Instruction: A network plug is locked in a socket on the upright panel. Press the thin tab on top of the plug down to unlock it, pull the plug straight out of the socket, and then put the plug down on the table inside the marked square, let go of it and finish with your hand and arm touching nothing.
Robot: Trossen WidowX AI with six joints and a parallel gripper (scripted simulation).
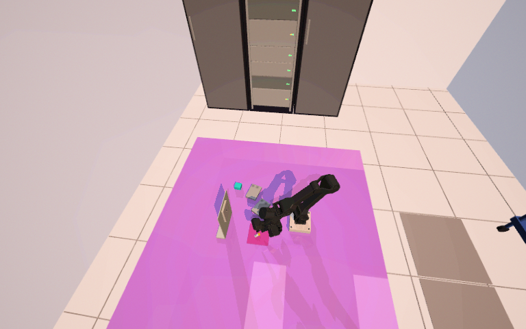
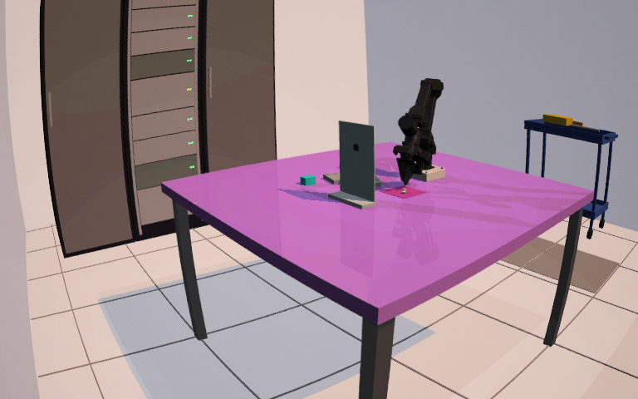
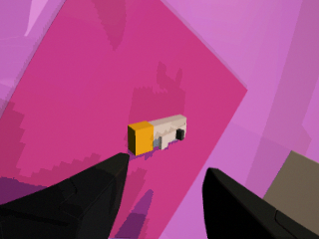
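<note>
Right now my gripper tip is 20 mm above the network plug, 10 mm to the right of it and 10 mm short of it. From my gripper tip the other things lie so: teal cube 310 mm to the right, 170 mm ahead, 20 mm below; marked square 30 mm below; upright panel 190 mm ahead, 80 mm above, 40 mm to the right.
</note>
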